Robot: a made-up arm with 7 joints.
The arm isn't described. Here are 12 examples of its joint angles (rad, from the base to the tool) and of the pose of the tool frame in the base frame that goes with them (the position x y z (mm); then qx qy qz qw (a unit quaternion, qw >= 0)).
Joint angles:
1: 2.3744 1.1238 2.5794 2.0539 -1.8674 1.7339 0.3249
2: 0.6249 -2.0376 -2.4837 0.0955 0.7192 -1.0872 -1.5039
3: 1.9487 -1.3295 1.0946 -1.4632 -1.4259 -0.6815 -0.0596
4: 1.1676 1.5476 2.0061 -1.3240 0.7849 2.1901 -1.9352
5: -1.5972 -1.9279 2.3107 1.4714 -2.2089 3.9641 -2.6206
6: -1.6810 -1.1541 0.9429 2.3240 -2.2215 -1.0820 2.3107
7: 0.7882 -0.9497 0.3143 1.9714 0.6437 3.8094 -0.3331
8: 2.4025 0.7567 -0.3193 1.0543 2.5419 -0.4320 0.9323
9: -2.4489 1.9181 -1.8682 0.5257 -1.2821 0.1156 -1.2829
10: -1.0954 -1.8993 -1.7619 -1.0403 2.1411 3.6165 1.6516
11: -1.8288 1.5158 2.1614 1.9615 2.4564 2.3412 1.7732
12: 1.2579 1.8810 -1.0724 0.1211 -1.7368 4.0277 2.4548
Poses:
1: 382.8 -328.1 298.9 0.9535 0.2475 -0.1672 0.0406
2: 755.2 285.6 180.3 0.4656 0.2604 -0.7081 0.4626
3: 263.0 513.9 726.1 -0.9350 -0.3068 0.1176 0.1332
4: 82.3 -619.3 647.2 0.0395 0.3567 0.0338 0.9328
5: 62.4 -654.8 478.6 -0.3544 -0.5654 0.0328 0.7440
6: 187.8 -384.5 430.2 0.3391 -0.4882 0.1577 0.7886
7: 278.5 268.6 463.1 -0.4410 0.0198 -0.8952 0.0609
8: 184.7 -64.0 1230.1 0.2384 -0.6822 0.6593 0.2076
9: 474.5 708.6 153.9 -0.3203 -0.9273 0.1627 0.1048
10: 320.2 -464.1 124.0 0.3006 0.1844 -0.7312 0.5839
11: 155.5 267.3 282.3 0.1203 0.6718 -0.6042 0.4112
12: -179.7 -704.7 224.7 -0.0288 -0.3416 -0.9132 0.2204
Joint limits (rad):
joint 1: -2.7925..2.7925
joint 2: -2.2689..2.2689
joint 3: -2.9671..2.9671
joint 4: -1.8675..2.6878
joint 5: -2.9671..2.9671
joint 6: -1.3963..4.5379
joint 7: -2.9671..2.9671
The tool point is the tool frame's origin. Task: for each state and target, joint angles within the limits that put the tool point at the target. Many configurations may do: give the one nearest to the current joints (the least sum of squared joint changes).
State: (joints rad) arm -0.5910 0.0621 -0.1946 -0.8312 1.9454 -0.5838 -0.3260
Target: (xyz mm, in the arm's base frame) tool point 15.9 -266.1 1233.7
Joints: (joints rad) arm -1.0071 -0.6840 0.4863 -0.9813 1.8070 -0.4595 -0.3260
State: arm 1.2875 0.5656 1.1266 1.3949 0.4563 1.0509 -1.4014
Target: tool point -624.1 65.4 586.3
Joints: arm 0.4178 1.3522 1.6926 1.4377 0.4335 0.9131 -1.4014
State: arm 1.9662 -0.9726 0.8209 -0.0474 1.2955 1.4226 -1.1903
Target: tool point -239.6 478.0 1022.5
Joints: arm 1.9229 -0.5679 0.9639 0.4502 1.4245 1.7602 -1.1903
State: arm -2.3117 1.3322 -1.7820 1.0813 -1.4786 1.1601 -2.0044
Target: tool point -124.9 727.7 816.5
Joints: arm -2.0652 1.1358 -1.6920 1.2835 -1.5349 1.1917 -2.0044
